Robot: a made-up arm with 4 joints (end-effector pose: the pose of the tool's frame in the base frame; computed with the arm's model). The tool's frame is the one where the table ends. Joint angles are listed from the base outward.
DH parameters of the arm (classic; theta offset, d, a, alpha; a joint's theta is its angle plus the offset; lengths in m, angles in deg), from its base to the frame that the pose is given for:
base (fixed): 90 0.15 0 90
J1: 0 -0.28 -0.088 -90
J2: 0 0.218 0.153 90
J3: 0 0.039 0.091 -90
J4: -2.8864 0 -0.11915 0
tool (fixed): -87.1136 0.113 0 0
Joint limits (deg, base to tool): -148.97..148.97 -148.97..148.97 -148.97..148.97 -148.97..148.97
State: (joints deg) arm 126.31 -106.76 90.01 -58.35
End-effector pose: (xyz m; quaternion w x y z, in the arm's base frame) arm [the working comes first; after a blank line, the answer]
Working (the frame after each row of the table, in the pose's form):
after base (fixed): 0.0000 0.0000 0.1500 0.5000 0.5000 0.5000 0.5000
after J1: -0.2800 0.0521 0.0791 0.3193 0.6309 -0.6309 0.3193
after J2: -0.1335 -0.0974 -0.0856 0.3083 -0.9401 -0.0454 0.1385
after J3: -0.1448 -0.1487 -0.1695 0.4078 0.5776 -0.2240 -0.6708
after J4: -0.1146 -0.1617 -0.0550 0.0093 0.6111 0.1014 -0.7850

-0.2228 -0.1810 -0.0287 0.5341 -0.3730 -0.4946 0.5753
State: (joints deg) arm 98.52 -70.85 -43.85 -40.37
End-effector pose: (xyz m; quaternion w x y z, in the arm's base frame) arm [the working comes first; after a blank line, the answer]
Working (the frame after each row of the table, in the pose's form):
after base (fixed): 0.0000 0.0000 0.1500 0.5000 0.5000 0.5000 0.5000
after J1: -0.2800 0.0130 0.0630 0.4615 0.5358 -0.5358 0.4615
after J2: -0.1355 -0.2100 0.0803 0.0732 -0.9833 0.0124 -0.1659
after J3: -0.0607 -0.1454 0.0745 0.6440 0.6526 0.1234 0.3797
after J4: -0.1466 -0.2132 0.1216 0.7386 0.5611 0.3552 0.1156

-0.0726 -0.2976 0.1349 0.6149 0.1619 0.6441 -0.4252
